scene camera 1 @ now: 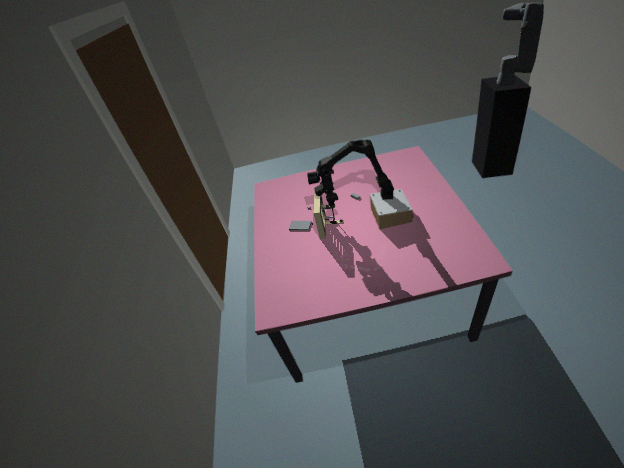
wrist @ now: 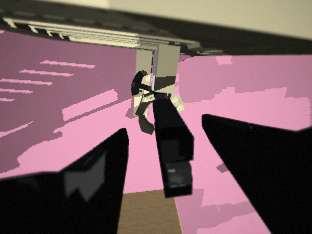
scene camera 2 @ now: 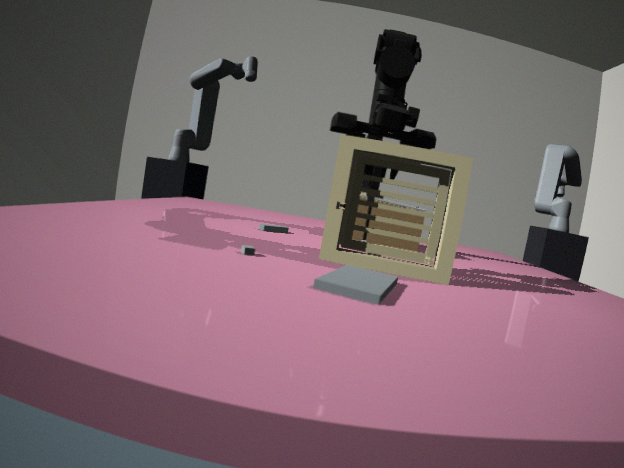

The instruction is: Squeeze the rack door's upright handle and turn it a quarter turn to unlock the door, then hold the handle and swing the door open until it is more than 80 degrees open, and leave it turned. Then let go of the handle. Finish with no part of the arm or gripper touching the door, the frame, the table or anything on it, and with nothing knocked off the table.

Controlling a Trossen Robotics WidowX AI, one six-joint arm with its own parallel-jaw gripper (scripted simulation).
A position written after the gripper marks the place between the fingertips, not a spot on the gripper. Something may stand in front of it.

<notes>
The gripper (scene camera 2: pixel 375 178) is open and holds nothing. Further things: a flat grey slab (scene camera 2: pixel 368 286).
The gripper also shows in the wrist view (wrist: pixel 164 126).
</notes>
